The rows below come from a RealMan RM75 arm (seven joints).
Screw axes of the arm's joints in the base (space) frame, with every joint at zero. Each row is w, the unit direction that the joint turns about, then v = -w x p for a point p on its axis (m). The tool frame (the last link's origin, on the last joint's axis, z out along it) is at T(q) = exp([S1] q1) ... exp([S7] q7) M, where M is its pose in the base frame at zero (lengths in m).
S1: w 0 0 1 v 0.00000 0.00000 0.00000
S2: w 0 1 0 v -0.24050 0.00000 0.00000
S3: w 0 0 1 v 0.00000 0.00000 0.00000
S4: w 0 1 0 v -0.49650 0.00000 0.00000
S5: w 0 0 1 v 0.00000 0.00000 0.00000
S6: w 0 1 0 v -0.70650 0.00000 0.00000
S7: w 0 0 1 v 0.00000 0.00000 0.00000
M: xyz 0.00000 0.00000 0.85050 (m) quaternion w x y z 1 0 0 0
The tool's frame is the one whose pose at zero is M.
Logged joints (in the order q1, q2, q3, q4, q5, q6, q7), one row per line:
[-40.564 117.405 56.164 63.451 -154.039 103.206 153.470]
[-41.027 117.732 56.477 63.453 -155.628 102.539 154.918]
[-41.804 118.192 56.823 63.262 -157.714 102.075 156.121]
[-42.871 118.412 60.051 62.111 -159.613 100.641 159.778]
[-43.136 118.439 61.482 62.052 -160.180 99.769 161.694]
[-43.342 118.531 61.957 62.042 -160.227 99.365 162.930]
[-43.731 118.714 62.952 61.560 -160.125 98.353 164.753]
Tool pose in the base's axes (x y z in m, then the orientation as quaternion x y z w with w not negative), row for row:
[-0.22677 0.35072 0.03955 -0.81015 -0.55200 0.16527 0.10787]
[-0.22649 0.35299 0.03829 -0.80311 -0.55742 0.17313 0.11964]
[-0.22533 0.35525 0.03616 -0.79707 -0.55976 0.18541 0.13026]
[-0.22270 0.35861 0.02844 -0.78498 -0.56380 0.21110 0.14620]
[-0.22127 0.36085 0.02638 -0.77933 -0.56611 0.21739 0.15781]
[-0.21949 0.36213 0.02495 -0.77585 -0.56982 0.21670 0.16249]
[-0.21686 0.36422 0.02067 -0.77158 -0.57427 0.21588 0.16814]
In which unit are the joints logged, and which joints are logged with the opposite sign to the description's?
The joints are logged in degrees. Opposite sign: q2, q5, q7.
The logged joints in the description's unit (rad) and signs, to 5 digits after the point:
[-0.70798 -2.04910 0.98025 1.10743 2.68849 1.80128 -2.67856]
[-0.71606 -2.05481 0.98571 1.10746 2.71622 1.78964 -2.70383]
[-0.72962 -2.06284 0.99175 1.10413 2.75263 1.78154 -2.72483]
[-0.74824 -2.06668 1.04809 1.08404 2.78577 1.75652 -2.78865]
[-0.75287 -2.06715 1.07306 1.08301 2.79567 1.74130 -2.82209]
[-0.75646 -2.06876 1.08135 1.08284 2.79649 1.73425 -2.84366]
[-0.76325 -2.07195 1.09872 1.07442 2.79471 1.71658 -2.87548]

